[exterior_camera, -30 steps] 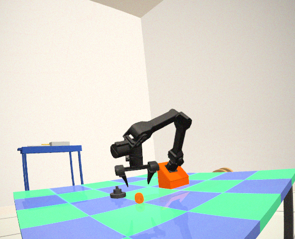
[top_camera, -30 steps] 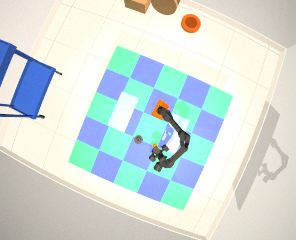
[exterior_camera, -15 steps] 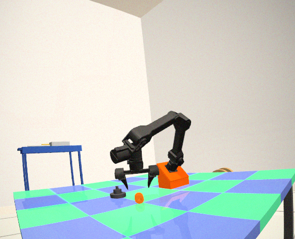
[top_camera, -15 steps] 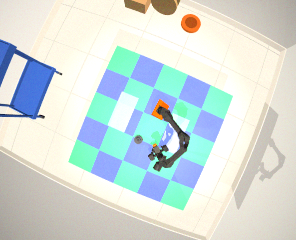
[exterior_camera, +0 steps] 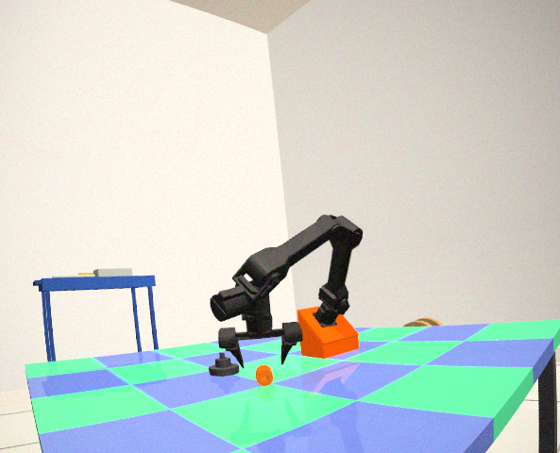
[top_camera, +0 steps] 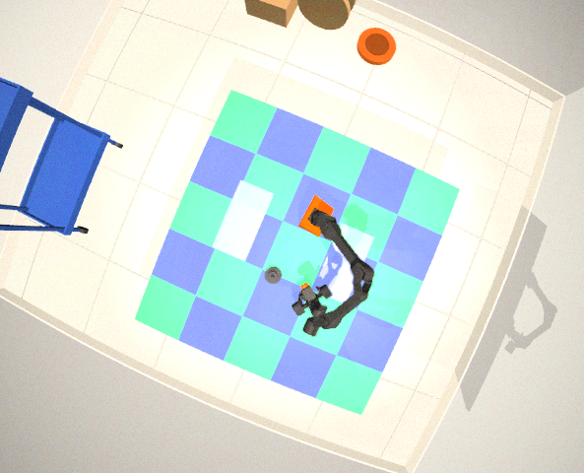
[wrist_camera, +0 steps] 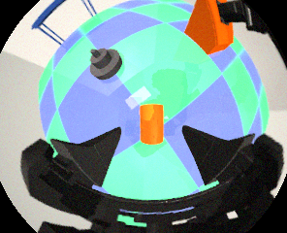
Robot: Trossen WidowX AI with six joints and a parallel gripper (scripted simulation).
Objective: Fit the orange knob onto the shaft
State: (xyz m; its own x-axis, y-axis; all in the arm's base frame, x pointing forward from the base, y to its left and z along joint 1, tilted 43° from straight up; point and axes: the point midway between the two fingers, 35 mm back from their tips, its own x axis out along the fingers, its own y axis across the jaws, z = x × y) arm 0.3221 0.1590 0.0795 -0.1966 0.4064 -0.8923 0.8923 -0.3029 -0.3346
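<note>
My gripper tip is 20 mm above the orange knob. The rest, counted from my gripper tip: dark round pedestal 30 mm ahead, 180 mm to the right, 10 mm below.
</note>
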